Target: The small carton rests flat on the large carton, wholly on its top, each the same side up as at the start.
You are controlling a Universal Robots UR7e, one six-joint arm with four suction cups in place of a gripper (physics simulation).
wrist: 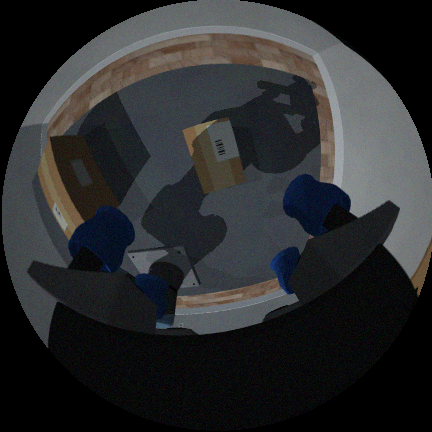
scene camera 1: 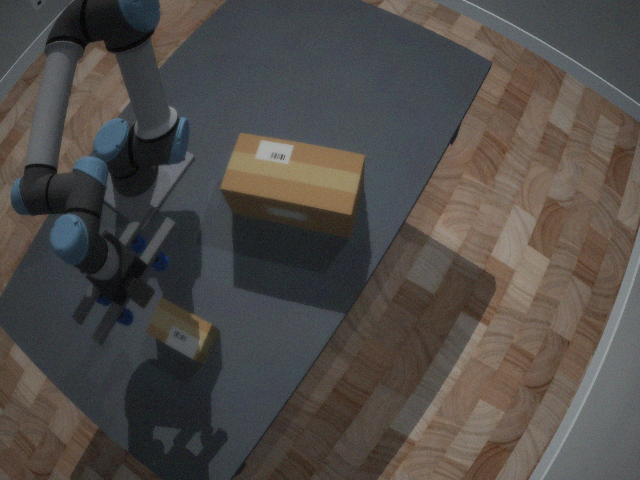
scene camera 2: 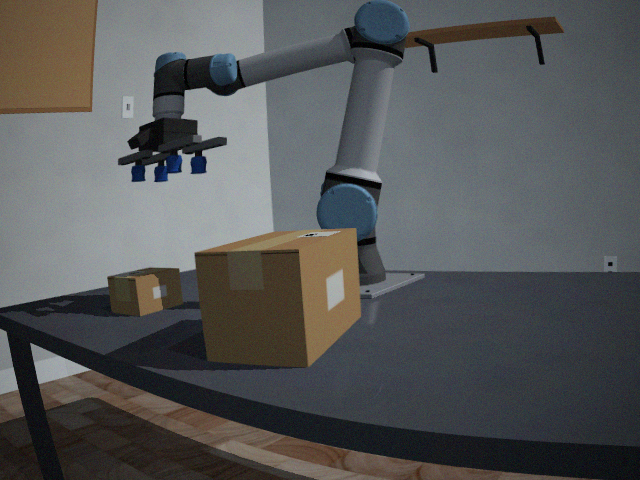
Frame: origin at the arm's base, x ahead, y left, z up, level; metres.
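Seen in the pictures: end effector, tool point: [wrist: 214, 251] [scene camera 2: 167, 176]; arm's base, origin of the base link: [wrist: 165, 273] [scene camera 1: 135, 172].
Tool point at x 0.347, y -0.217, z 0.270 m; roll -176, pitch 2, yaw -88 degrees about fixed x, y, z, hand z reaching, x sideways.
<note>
Offsets run from my tool point to a thing's top centre. Level surfaces: height alone.
The small carton {dz -0.200, dx +0.072, dy -0.024 m} [scene camera 1: 180, 330] [scene camera 2: 144, 291] [wrist: 215, 155] rests on the table, its label and tape strip on top, partly in the arm's shadow. The large carton {dz -0.124, dx +0.084, dy +0.418 m} [scene camera 1: 294, 175] [scene camera 2: 253, 304] [wrist: 75, 175] stands upright on the table, apart from the small one, with a label and a tape strip on its top. The gripper [scene camera 1: 128, 281] [scene camera 2: 168, 170] has four blue suction cups pointing down. It hangs well above the table in scene camera 2, near the small carton but not over it in scene camera 1. The cups touch nothing, and the gripper is open and empty.
The dark table {dz -0.279 m} [scene camera 1: 320, 67] [scene camera 2: 491, 361] [wrist: 240, 260] carries both cartons and the arm's base plate [scene camera 1: 178, 175] [scene camera 2: 398, 284] [wrist: 142, 260]. A wall shelf [scene camera 2: 485, 29] is behind the arm. A brown board [scene camera 2: 46, 56] hangs on the left wall.
</note>
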